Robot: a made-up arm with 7 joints.
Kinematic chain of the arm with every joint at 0, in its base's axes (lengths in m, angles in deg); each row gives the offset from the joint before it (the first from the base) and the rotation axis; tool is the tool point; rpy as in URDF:
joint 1: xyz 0 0 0.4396 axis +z
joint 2: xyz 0 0 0 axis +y
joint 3: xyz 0 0 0.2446 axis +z
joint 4: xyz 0.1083 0 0 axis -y
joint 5: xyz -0.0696 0 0.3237 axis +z
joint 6: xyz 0 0 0 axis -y
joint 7: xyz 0.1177 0 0 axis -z
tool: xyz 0 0 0 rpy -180 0 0
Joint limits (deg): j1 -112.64..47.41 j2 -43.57..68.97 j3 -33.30..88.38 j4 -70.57..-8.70 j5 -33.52..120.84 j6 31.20..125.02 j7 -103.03..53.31
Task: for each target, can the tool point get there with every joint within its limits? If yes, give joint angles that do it. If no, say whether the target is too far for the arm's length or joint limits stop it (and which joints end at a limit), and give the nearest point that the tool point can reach.
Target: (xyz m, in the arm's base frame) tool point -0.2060 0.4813 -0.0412
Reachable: no: joint limits stop it (at a limit: joint 1, joint 2, joint 4, joint 6) | nearest point 0.0652 0.5490 0.2301 | short by 0.390 m
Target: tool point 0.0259 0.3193 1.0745
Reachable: yes | joints -21.65 -28.54 54.54 -47.11 13.81 94.66 -28.61
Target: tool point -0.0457 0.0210 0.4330
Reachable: no: joint limits stop it (at a limit: joint 2, joint 3, joint 4, joint 6) | nearest point -0.4858 0.2232 0.6923 | short by 0.549 m
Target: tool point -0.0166 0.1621 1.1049
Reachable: yes | joints 17.20 -1.53 45.98 -17.91 105.08 48.58 -67.44
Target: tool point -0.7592 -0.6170 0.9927
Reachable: no: too far | nearest point -0.4361 -0.4250 0.7991 | short by 0.423 m
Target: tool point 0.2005 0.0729 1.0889
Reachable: yes | joints -66.00 -18.30 27.79 -39.71 105.19 40.34 7.92
